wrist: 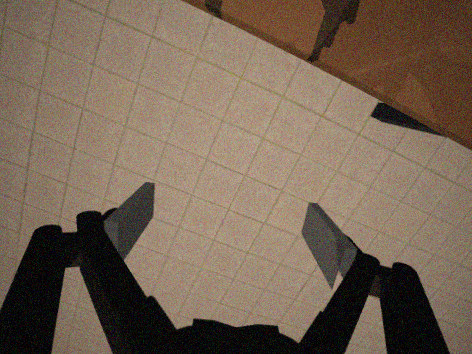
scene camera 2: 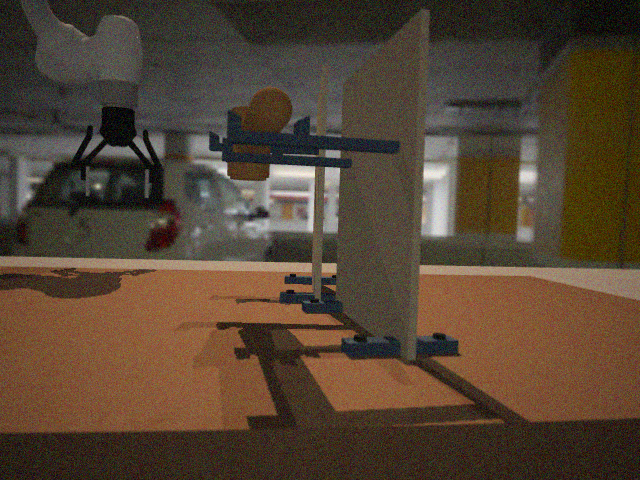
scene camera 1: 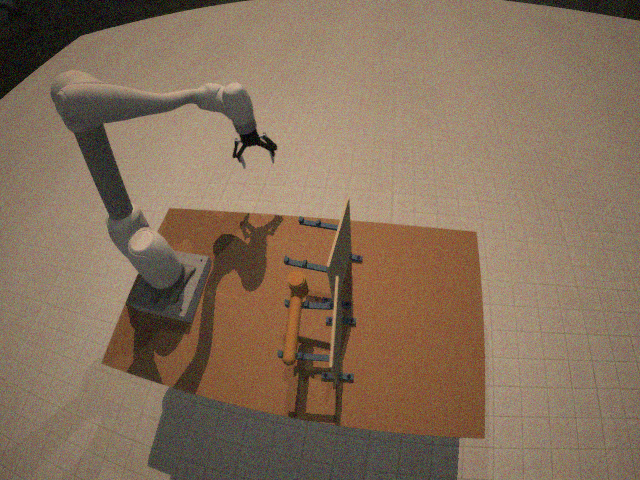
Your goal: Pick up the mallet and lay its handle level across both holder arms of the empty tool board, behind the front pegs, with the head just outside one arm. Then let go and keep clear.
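Places are measured from the arm's base along level axes (x ahead, y left, z up), in millimetres.
Where they show: gripper, between the fingertips: [wrist: 230,209] [scene camera 2: 117,196] [scene camera 1: 259,163]; arm's base, origin of its link: [scene camera 1: 170,279].
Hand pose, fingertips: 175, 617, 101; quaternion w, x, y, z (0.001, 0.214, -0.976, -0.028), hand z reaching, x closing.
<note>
Each offset is from my fingertips to the top centre of the thing, as dx, dy, dz. "spot": to the spot under its first point. Level surfaces: height alone.
The orange mallet {+441, -653, +108} [scene camera 1: 293,328] [scene camera 2: 271,109] rests on the two blue arms of the near tool board [scene camera 1: 334,330] [scene camera 2: 382,196]. Its handle lies across both arms, between their front and rear pegs, and looks level. Its head {spot: +426, -561, +106} [scene camera 1: 297,285] is just outside the inner arm [scene camera 1: 320,305]; the handle's end reaches the outer arm [scene camera 1: 314,357] [scene camera 2: 356,144]. The far tool board [scene camera 1: 341,242] [scene camera 2: 319,217] has two bare arms in scene camera 1. My gripper [scene camera 1: 258,163] [scene camera 2: 116,196] [wrist: 230,209] is open and empty, high up and well apart from the mallet, which does not show in the wrist view.
The orange-brown table top {dz -158} [scene camera 1: 413,310] [scene camera 2: 129,372] [wrist: 425,40] carries both upright boards, standing in blue feet {spot: +603, -752, -146} [scene camera 1: 338,377] [scene camera 2: 371,347]. The robot's grey base [scene camera 1: 199,289] stands at the left. Tiled floor [wrist: 210,125] lies below the gripper in the wrist view.
</note>
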